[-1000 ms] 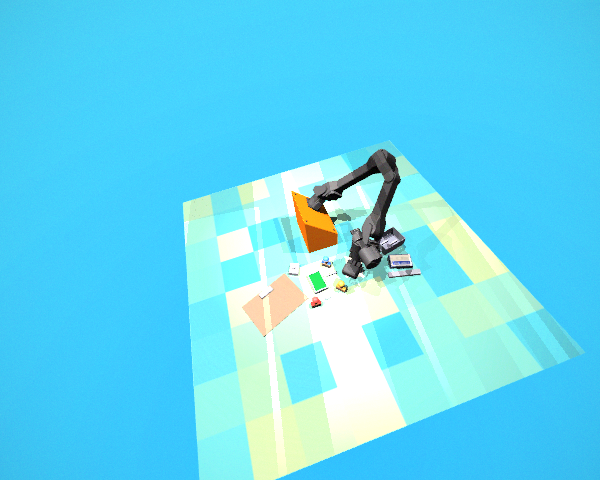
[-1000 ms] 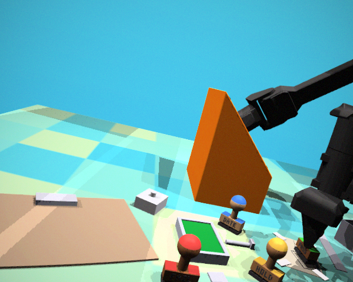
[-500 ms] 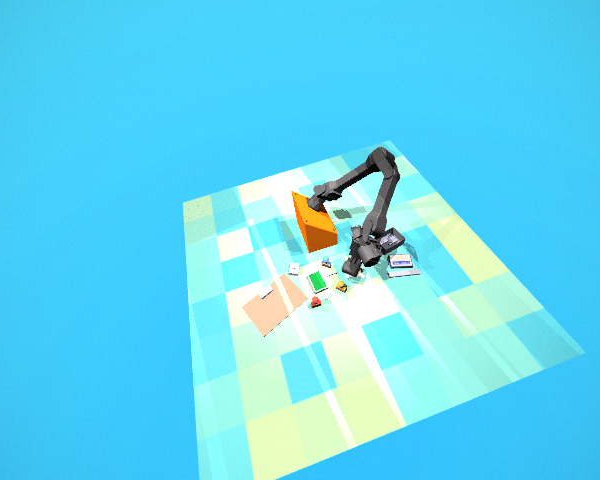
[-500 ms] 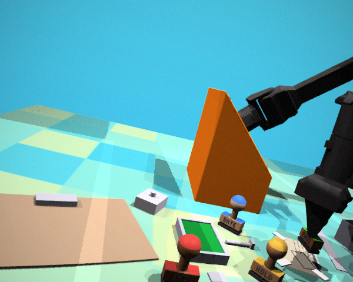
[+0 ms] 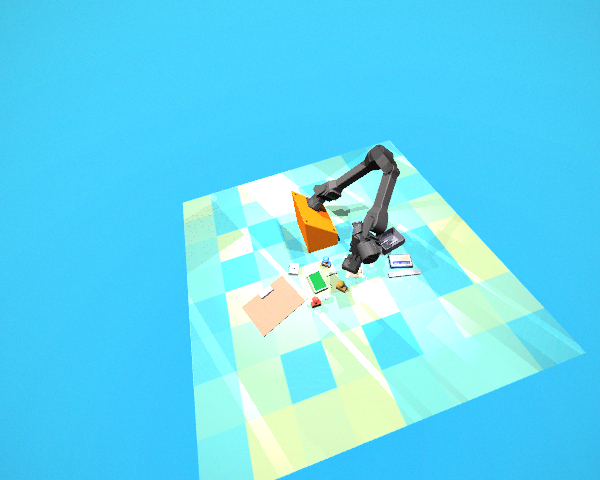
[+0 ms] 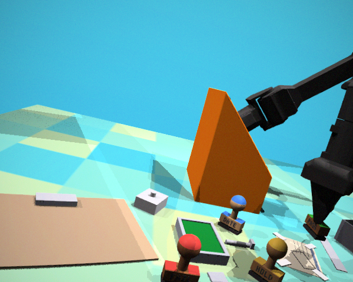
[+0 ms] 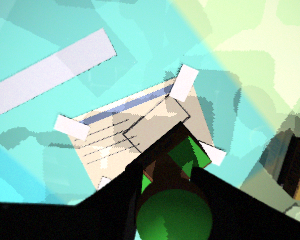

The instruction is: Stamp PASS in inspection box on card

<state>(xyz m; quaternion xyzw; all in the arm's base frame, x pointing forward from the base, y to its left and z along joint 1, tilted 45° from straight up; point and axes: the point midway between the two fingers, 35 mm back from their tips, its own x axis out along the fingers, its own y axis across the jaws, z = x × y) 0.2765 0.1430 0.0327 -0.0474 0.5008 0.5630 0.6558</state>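
Right now my gripper tip is 2 cm past the card and 8 cm above it. Also, from my gripper tip: bolt: 10 cm to the right, 7 cm below; then yellow hold stamp: 7 cm ahead, 8 cm to the right, 5 cm below; then green-knobbed stamp: right at my gripper tip.
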